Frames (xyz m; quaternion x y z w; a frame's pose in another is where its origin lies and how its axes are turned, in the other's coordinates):
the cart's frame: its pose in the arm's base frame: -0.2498 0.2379 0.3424 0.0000 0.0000 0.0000 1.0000
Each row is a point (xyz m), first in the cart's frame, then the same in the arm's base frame.
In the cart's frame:
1: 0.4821 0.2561 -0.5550
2: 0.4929 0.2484 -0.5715
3: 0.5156 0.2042 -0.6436
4: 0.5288 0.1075 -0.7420
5: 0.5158 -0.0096 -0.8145
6: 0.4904 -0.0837 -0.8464
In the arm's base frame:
1: 0.2323 0.4940 -0.2126
2: 0.2431 0.4863 -0.2291
3: 0.2658 0.4421 -0.3012
4: 0.2790 0.3454 -0.3996
5: 0.2660 0.2283 -0.4721
6: 0.2406 0.1542 -0.5040

